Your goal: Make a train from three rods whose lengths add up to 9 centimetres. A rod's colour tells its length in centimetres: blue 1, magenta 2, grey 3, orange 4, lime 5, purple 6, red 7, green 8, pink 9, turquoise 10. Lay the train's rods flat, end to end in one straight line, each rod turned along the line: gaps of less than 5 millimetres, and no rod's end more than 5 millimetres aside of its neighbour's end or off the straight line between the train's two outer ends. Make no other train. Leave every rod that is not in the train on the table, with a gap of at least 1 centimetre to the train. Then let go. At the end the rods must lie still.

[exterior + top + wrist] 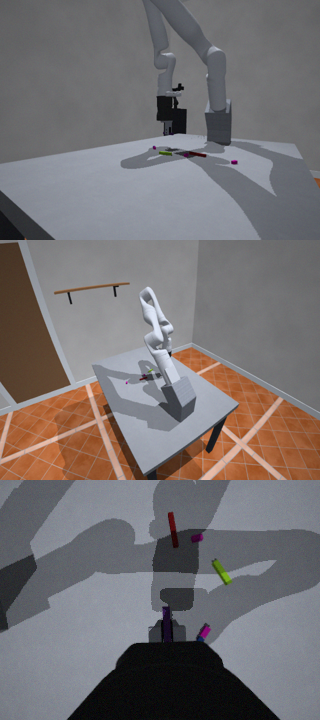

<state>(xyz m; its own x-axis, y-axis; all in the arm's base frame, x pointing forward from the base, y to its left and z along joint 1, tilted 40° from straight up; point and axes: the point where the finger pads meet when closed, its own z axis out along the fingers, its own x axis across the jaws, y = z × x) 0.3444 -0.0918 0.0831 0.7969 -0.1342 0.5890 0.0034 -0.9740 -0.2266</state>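
Now: the blue rod 80 mm below my hand, 60 mm ahead of it and 30 mm to the right of it. Round my hand: purple rod (10 mm below); lime rod (110 mm ahead, 90 mm to the left, 80 mm below); red rod (180 mm to the left, 80 mm below, 20 mm ahead).
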